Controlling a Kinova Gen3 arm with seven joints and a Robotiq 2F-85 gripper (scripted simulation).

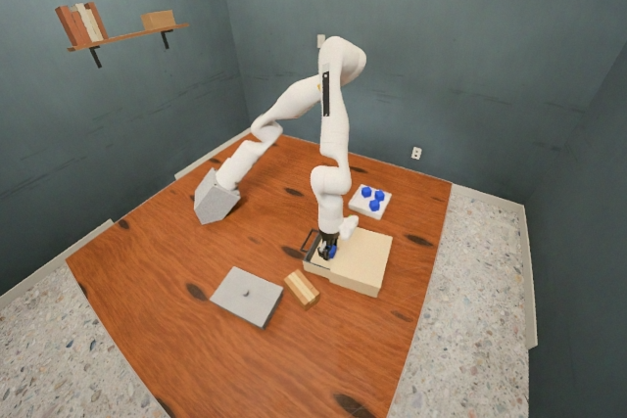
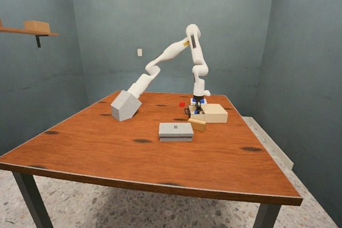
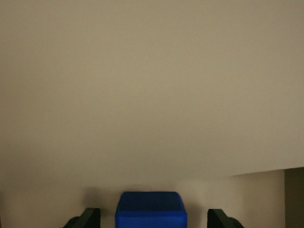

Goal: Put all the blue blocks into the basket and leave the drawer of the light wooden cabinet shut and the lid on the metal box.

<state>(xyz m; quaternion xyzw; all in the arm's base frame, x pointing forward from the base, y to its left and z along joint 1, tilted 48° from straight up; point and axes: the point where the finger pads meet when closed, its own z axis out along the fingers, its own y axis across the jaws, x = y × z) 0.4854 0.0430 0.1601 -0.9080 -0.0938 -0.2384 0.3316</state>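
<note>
Right now the light wooden cabinet is 5 cm ahead of my hand, 3 cm to the left of it and 1 cm below it. Round my hand: small box 16 cm to the right, 4 cm ahead; then green block 16 cm to the left, 5 cm behind, 2 cm below; then red block 19 cm behind, 18 cm to the left, 2 cm below.
</note>
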